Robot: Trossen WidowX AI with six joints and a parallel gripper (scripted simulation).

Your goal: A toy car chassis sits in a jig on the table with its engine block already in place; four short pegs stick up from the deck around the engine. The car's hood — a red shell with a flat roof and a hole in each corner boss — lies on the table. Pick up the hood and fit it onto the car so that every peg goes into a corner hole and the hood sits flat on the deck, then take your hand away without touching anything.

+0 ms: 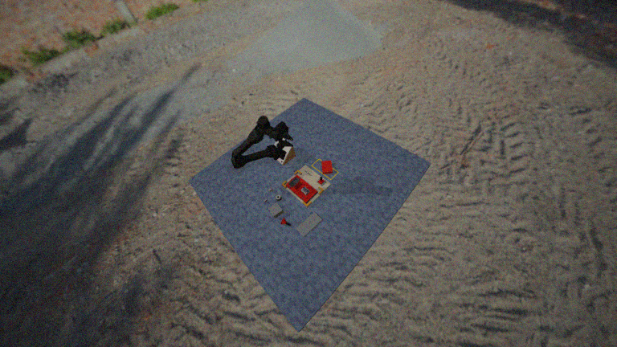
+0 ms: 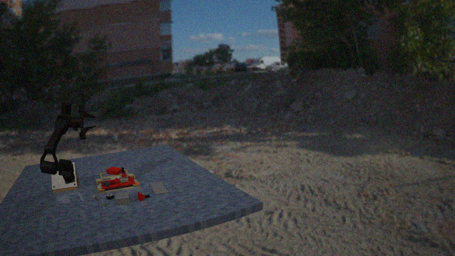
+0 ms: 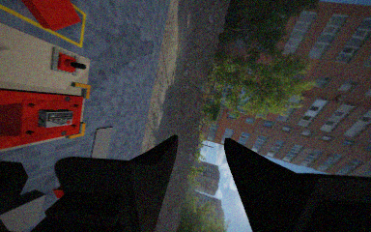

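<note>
My gripper tip is 90 mm short of the red hood, 170 mm to the right of it and 350 mm above it. From my gripper tip the other things lie so: grey engine block (100 mm ahead, 70 mm to the right, 340 mm below); then beige jig (70 mm ahead, 40 mm to the right, 350 mm below).
</note>
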